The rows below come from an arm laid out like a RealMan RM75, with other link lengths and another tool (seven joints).
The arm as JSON. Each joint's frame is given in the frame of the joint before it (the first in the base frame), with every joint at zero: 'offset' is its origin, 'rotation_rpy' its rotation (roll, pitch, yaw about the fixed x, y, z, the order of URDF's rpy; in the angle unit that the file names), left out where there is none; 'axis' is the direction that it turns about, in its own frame. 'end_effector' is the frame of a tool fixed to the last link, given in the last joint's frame.
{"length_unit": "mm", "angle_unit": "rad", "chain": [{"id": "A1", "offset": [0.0, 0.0, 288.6], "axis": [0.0, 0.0, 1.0]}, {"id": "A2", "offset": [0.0, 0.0, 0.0], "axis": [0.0, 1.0, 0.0]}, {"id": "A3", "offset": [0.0, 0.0, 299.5], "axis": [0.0, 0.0, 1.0]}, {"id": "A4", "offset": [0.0, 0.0, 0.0], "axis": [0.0, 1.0, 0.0]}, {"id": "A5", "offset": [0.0, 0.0, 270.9], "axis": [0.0, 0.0, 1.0]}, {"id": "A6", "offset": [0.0, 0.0, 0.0], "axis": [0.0, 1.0, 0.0]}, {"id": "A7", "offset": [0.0, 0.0, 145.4], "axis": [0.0, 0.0, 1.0]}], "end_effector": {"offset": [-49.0, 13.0, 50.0], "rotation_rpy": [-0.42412, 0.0, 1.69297]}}
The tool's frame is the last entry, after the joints.
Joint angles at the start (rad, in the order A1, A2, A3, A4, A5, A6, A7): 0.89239 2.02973 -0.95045 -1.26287 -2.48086 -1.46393 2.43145
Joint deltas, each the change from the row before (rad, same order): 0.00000 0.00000 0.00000 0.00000 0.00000 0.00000 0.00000; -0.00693 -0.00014 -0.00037 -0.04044 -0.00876 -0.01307 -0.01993; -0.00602 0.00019 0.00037 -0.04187 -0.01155 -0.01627 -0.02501; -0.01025 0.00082 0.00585 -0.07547 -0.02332 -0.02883 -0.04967; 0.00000 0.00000 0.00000 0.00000 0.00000 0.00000 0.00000; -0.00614 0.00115 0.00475 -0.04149 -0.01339 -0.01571 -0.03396; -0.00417 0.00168 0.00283 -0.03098 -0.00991 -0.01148 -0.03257; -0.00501 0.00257 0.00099 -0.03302 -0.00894 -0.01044 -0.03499; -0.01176 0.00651 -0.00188 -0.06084 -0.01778 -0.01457 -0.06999; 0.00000 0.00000 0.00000 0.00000 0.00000 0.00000 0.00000; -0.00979 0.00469 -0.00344 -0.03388 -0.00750 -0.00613 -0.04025; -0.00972 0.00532 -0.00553 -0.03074 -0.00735 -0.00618 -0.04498; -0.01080 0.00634 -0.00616 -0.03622 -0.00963 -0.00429 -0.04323; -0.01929 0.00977 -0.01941 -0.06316 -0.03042 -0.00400 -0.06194; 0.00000 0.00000 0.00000 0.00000 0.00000 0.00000 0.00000
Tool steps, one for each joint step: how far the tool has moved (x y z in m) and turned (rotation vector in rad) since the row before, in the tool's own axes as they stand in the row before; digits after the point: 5 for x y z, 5 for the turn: 0.00000 0.00000 0.00000 0.00000 0.00000 0.00000; 0.00212 0.00601 -0.00687 -0.00884 0.00025 -0.04350; 0.00247 0.00579 -0.00719 -0.00587 0.00156 -0.04941; 0.00302 0.01024 -0.01391 -0.01091 -0.00158 -0.09067; 0.00000 0.00000 0.00000 0.00000 0.00000 0.00000; 0.00123 0.00498 -0.00802 -0.00508 -0.00050 -0.05407; 0.00168 0.00355 -0.00572 -0.00332 0.00316 -0.04699; 0.00242 0.00373 -0.00564 -0.00416 0.00453 -0.05054; 0.00499 0.00555 -0.00980 -0.00553 0.00828 -0.09896; 0.00000 0.00000 0.00000 0.00000 0.00000 0.00000; 0.00335 0.00216 -0.00529 -0.00259 0.00593 -0.05462; 0.00438 0.00134 -0.00439 -0.00006 0.01101 -0.05724; 0.00408 0.00237 -0.00496 -0.00097 0.00598 -0.05976; 0.00608 0.00315 -0.00762 0.01146 0.00086 -0.10078; 0.00000 0.00000 0.00000 0.00000 0.00000 0.00000
